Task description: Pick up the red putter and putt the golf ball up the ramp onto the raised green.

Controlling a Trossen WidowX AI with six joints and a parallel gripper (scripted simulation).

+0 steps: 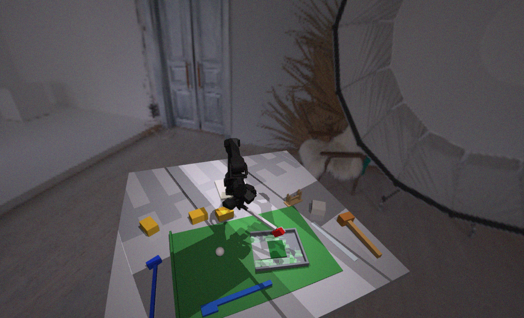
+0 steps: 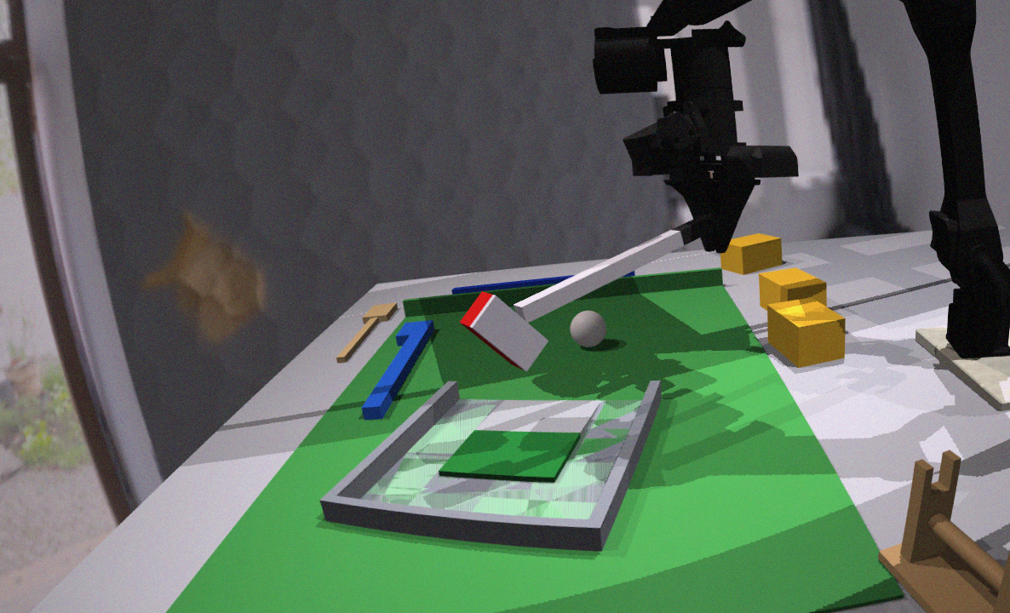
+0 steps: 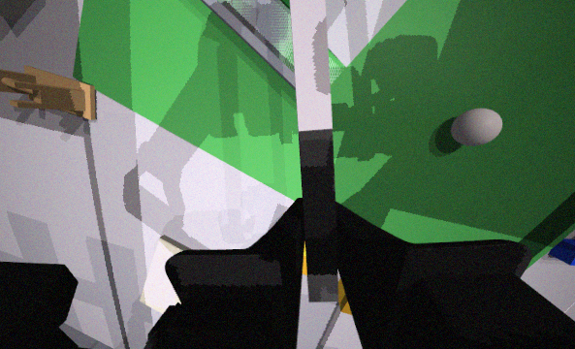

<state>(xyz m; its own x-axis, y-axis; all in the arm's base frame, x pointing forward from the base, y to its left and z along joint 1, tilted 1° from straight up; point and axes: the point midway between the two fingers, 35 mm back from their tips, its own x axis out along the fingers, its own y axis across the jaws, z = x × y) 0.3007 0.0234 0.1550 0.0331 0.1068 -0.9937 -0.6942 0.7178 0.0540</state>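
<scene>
The red putter lies 90 mm to the left of my gripper tip, 80 mm ahead of it and 10 mm above it. Also, from my gripper tip: green mat 180 mm ahead, 130 mm below, 30 mm to the left; white golf ball 160 mm ahead, 120 mm to the right, 110 mm below; grey-walled frame 180 mm to the left, 170 mm ahead, 130 mm below.
</scene>
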